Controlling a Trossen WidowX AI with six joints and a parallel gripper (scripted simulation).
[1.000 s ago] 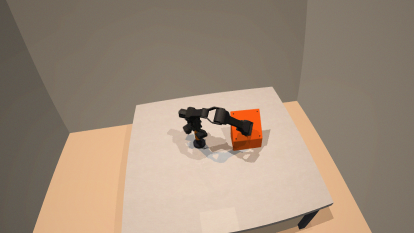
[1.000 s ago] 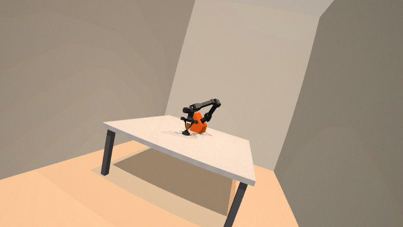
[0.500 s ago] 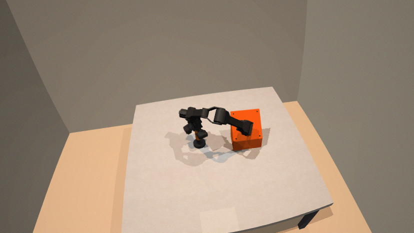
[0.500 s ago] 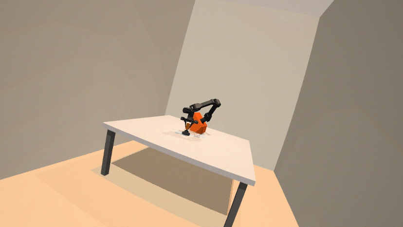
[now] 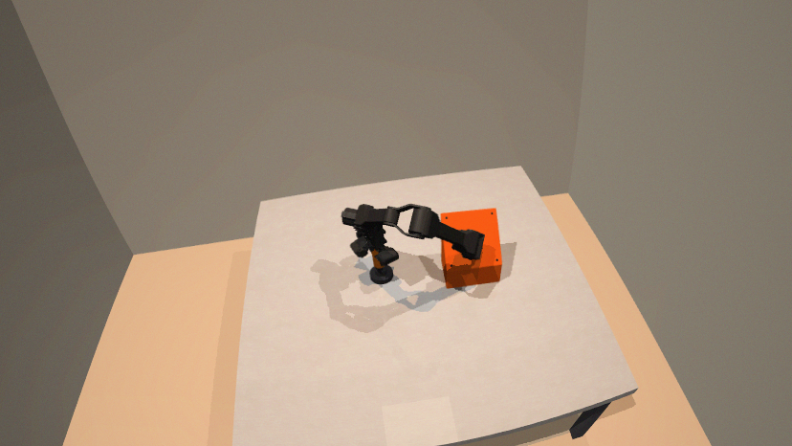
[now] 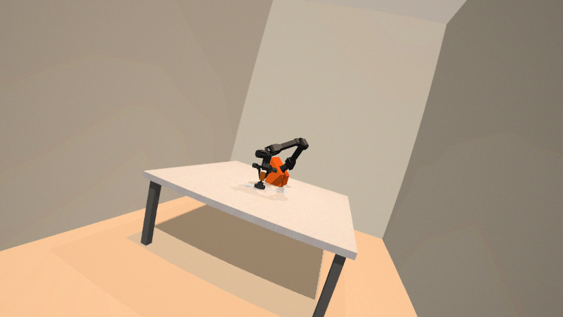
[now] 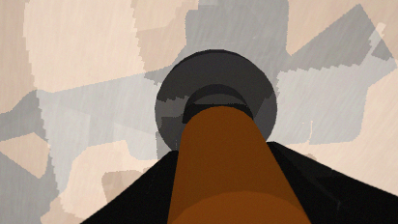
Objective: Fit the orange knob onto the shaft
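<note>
My gripper tip is 20 mm below the orange knob. The rest, counted from my gripper tip: pedestal (40 mm below).
</note>
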